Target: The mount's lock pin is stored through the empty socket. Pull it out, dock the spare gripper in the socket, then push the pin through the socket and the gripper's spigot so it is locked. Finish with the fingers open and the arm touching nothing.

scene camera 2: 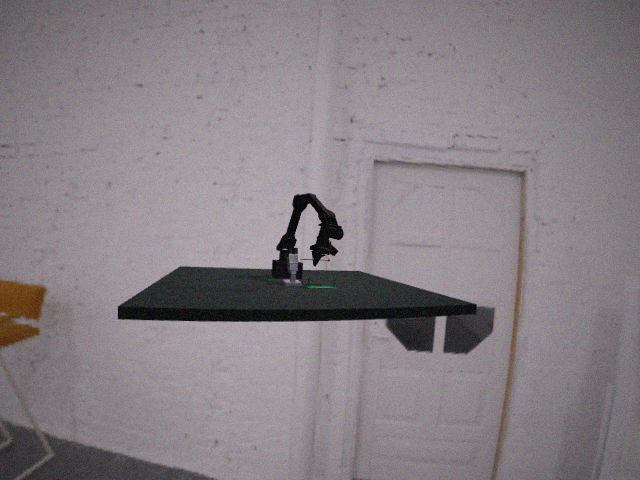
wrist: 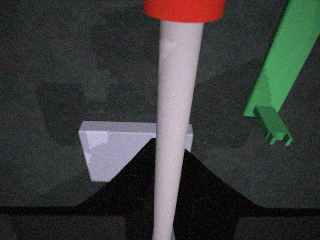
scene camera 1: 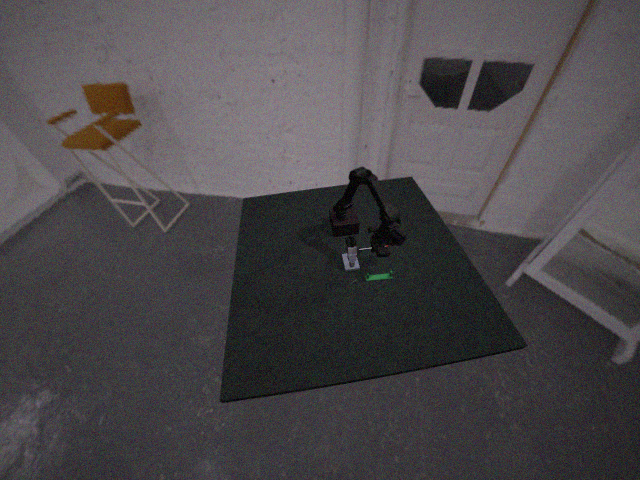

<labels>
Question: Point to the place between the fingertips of the gripper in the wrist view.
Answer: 162, 146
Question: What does the gripper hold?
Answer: A lock pin.
</labels>
